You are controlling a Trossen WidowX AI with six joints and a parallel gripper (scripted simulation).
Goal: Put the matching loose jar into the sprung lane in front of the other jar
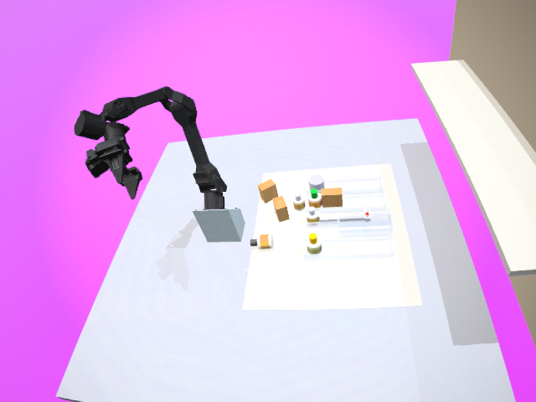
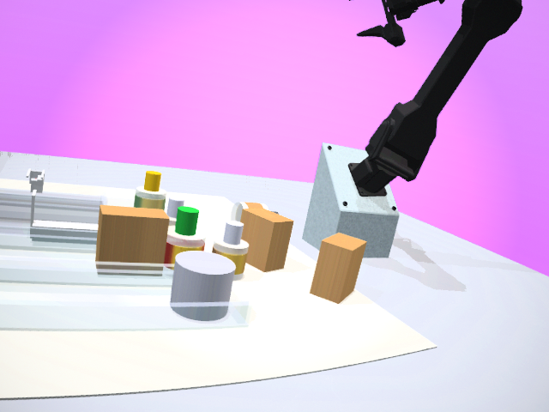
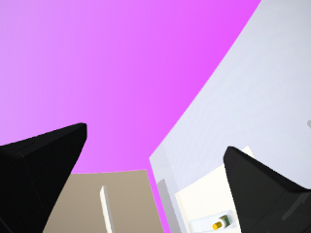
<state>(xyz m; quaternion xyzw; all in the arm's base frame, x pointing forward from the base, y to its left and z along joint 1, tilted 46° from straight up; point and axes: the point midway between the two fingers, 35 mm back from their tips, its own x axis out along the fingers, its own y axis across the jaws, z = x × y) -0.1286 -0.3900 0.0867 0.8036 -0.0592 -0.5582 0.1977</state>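
Now: the grey cylinder 450 mm ahead of my gripper tip, 420 mm to the left of it and 430 mm below it. Also, from my gripper tip: sprung lane (580 mm ahead, 210 mm to the left, 440 mm below); block (500 mm ahead, 320 mm to the left, 420 mm below).
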